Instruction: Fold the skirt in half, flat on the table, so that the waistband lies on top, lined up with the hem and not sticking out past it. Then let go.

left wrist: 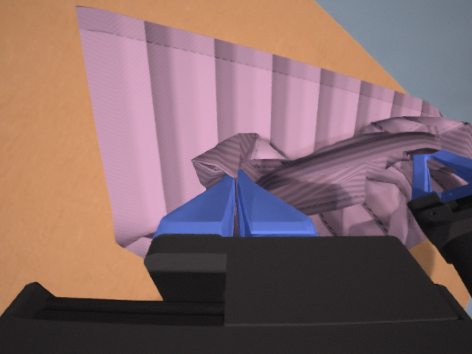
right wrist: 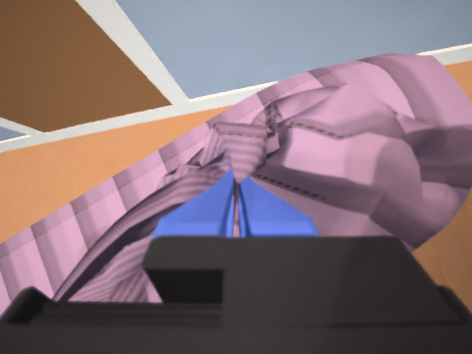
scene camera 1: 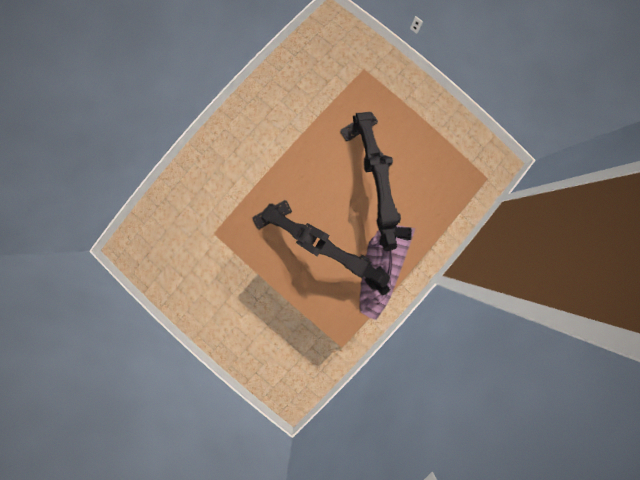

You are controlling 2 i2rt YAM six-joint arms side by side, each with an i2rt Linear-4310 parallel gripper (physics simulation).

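Observation:
The pink pleated skirt [scene camera 1: 373,306] [left wrist: 122,150] [right wrist: 330,155] lies on the table, its lower end reaching the table's edge in scene camera 1. Its stitched hem [left wrist: 245,52] [right wrist: 142,169] runs along the far side. The striped waistband [left wrist: 325,157] [right wrist: 150,200] is bunched and curved over the pleats, below the hem in the left wrist view. My left gripper [scene camera 1: 388,243] [left wrist: 236,177] is shut on the waistband near one end. My right gripper [scene camera 1: 382,287] [left wrist: 421,149] [right wrist: 236,176] is shut on the waistband farther along, beside crumpled folds. Cloth under the grippers is partly hidden.
The orange-brown table [scene camera 1: 439,175] shows around the skirt. The left arm [scene camera 1: 385,193] comes down from the top of scene camera 1, and the right arm [scene camera 1: 338,255] reaches in from the left. Both cross over the table. Tiled floor [scene camera 1: 222,129] surrounds it.

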